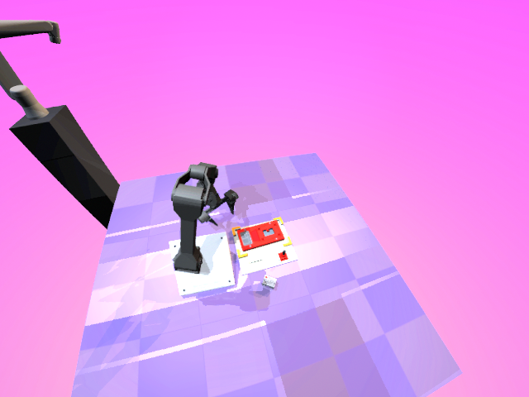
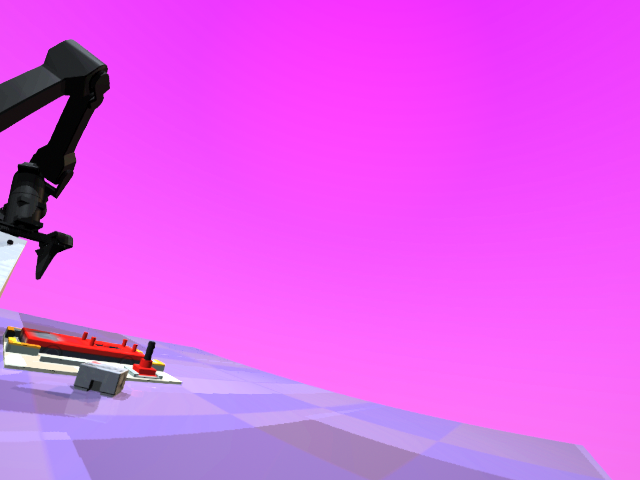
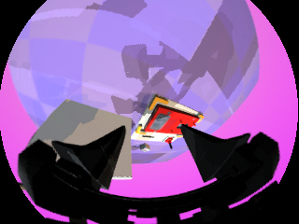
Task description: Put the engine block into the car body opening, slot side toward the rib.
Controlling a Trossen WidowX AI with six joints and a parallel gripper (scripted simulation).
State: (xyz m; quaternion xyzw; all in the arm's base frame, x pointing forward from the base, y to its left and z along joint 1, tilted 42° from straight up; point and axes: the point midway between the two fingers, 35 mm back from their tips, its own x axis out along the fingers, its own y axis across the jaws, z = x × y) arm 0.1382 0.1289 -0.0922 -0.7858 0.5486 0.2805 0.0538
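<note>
Right now the grey engine block is 12 cm ahead of my gripper tip, 28 cm to the right of it and 9 cm below it.
</note>
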